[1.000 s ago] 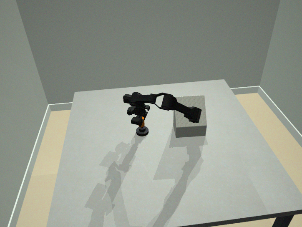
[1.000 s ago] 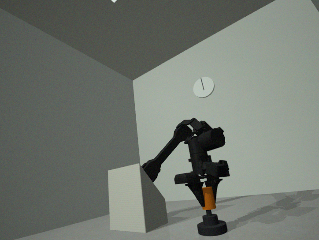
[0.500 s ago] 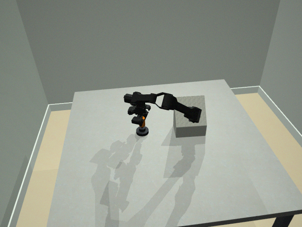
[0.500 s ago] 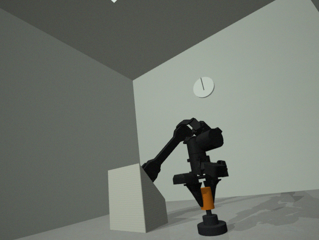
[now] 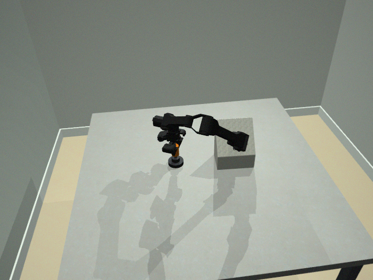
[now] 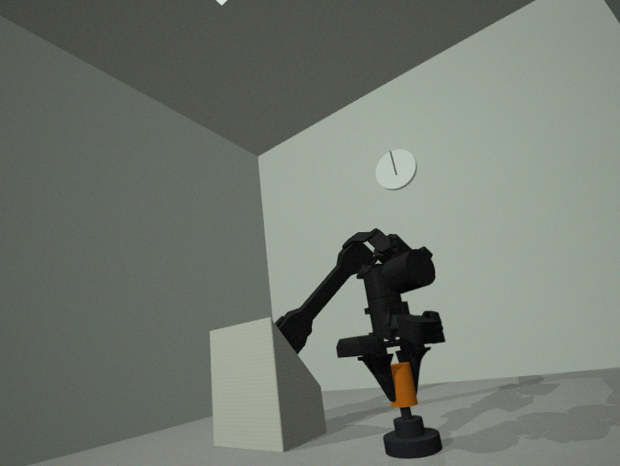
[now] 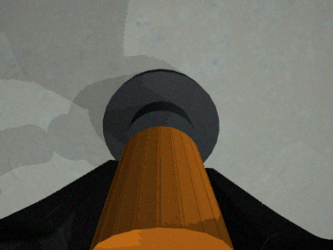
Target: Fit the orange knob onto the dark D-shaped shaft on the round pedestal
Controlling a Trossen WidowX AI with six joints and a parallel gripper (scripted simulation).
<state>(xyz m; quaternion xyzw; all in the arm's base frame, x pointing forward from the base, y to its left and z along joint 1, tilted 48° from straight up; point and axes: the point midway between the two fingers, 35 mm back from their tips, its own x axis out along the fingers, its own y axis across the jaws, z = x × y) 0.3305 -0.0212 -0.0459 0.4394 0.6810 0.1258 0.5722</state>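
The orange knob lies 20 mm above my gripper tip. From my gripper tip the other things lie so: dark pedestal (40 mm below).
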